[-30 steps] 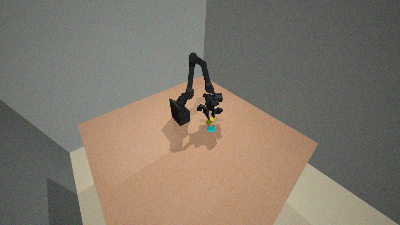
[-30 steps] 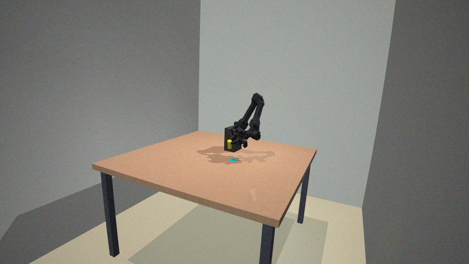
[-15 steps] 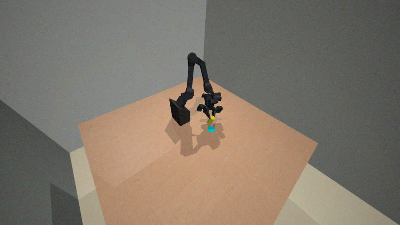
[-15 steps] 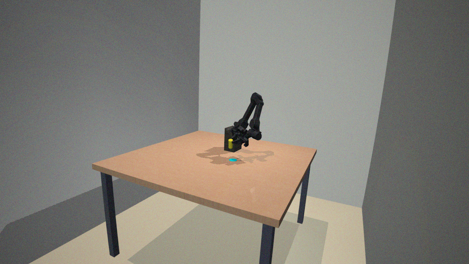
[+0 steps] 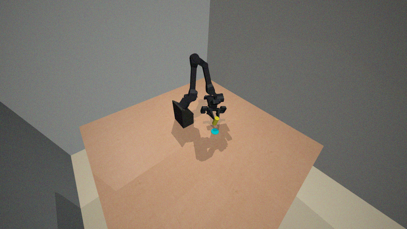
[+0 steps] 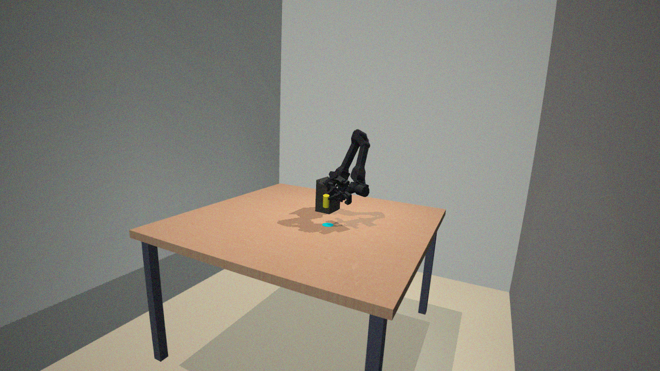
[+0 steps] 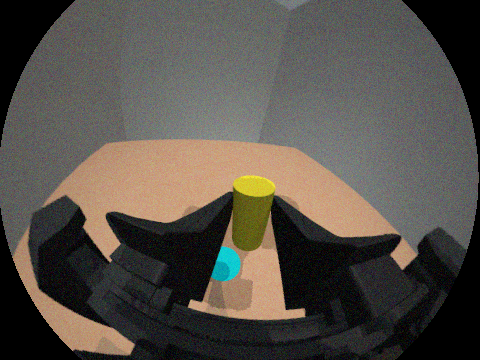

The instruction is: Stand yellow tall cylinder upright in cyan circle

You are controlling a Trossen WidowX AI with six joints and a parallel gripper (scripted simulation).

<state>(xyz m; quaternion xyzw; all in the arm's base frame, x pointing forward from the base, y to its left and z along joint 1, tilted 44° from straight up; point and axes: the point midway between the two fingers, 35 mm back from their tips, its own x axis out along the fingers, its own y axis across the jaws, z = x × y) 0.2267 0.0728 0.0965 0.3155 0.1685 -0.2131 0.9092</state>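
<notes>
My gripper tip is 15 cm above the cyan circle, 1 cm to the right of it and 1 cm past it. Also, from my gripper tip: yellow tall cylinder: 2 cm below.
</notes>
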